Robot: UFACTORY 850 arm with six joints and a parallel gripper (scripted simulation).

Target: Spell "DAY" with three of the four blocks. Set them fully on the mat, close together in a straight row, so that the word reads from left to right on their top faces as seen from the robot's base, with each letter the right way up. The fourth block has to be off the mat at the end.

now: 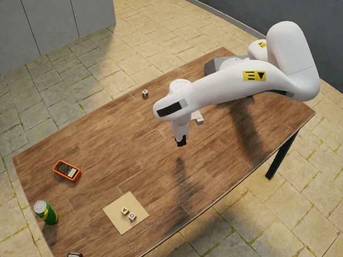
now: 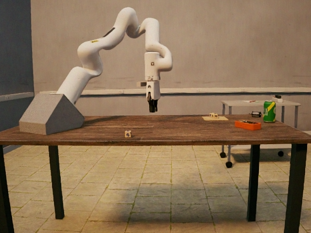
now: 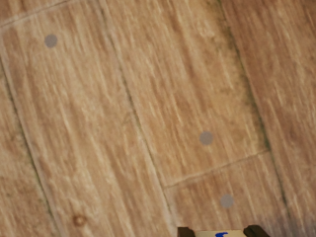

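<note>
The tan mat lies 360 mm ahead of my hand, 110 mm to the left of it and 80 mm below it. The rest, counted from my hand: dark object: 630 mm ahead, 180 mm to the left, 60 mm below.
</note>
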